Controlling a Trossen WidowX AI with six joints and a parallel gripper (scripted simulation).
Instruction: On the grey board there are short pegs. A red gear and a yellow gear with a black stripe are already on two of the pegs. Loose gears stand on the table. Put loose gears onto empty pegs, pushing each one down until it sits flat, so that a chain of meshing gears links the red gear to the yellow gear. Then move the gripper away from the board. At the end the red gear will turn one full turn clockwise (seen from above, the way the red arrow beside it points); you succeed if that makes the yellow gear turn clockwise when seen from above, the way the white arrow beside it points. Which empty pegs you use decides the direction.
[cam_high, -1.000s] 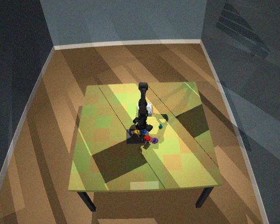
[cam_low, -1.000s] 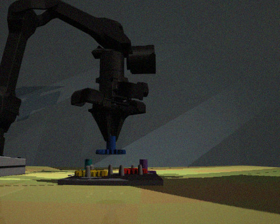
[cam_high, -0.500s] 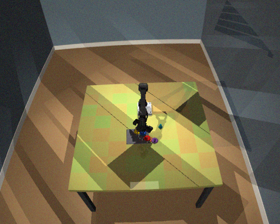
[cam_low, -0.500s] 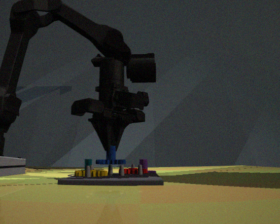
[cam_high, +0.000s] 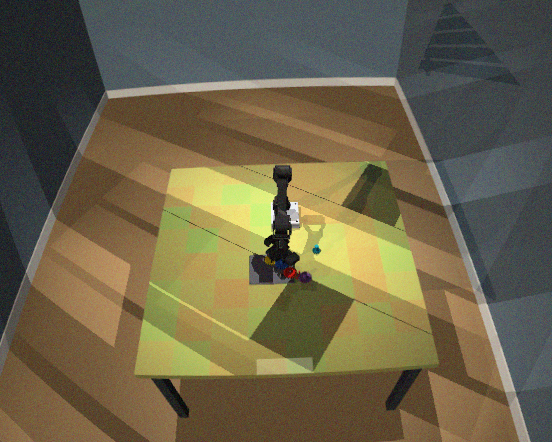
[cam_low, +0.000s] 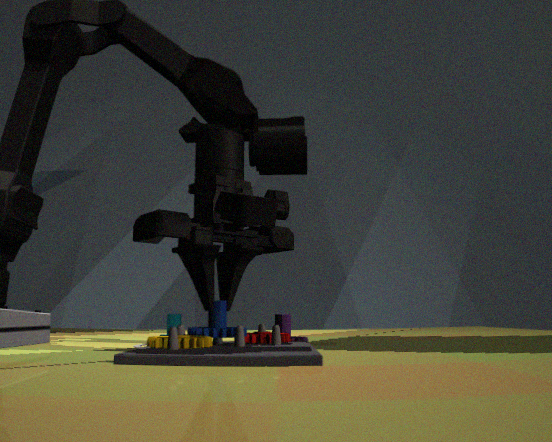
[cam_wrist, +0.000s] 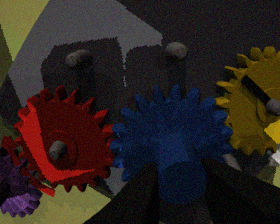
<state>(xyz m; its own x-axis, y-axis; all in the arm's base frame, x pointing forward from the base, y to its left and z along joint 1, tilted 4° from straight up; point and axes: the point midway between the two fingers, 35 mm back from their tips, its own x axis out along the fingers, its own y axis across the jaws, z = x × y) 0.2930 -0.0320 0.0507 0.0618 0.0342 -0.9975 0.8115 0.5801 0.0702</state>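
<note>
The blue gear lies 1 cm below my gripper tip. Round my gripper tip: grey board: 5 cm to the right, 4 cm below, 1 cm ahead; yellow gear: 5 cm to the right, 4 cm behind, 3 cm below; red gear: 5 cm ahead, 3 cm to the left, 3 cm below.
</note>
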